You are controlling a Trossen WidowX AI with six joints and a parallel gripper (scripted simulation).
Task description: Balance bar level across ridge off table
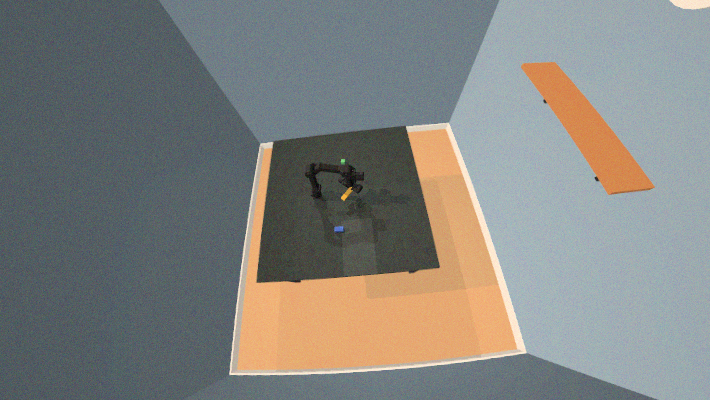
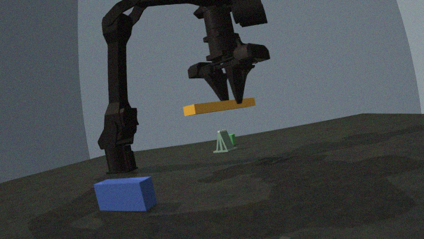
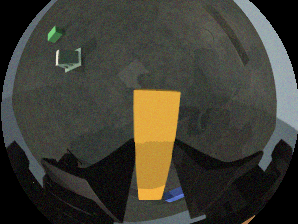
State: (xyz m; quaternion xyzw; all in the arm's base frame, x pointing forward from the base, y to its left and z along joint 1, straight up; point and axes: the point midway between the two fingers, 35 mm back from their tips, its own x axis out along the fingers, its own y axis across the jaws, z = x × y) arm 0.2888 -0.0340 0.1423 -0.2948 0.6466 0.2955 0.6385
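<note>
The orange bar lies 20 mm behind my gripper tip and 20 mm to the right of it. From my gripper tip the other things lie so: blue block 120 mm behind, 280 mm to the right, 90 mm below; then small green block 60 mm behind, 330 mm to the left, 90 mm below.
</note>
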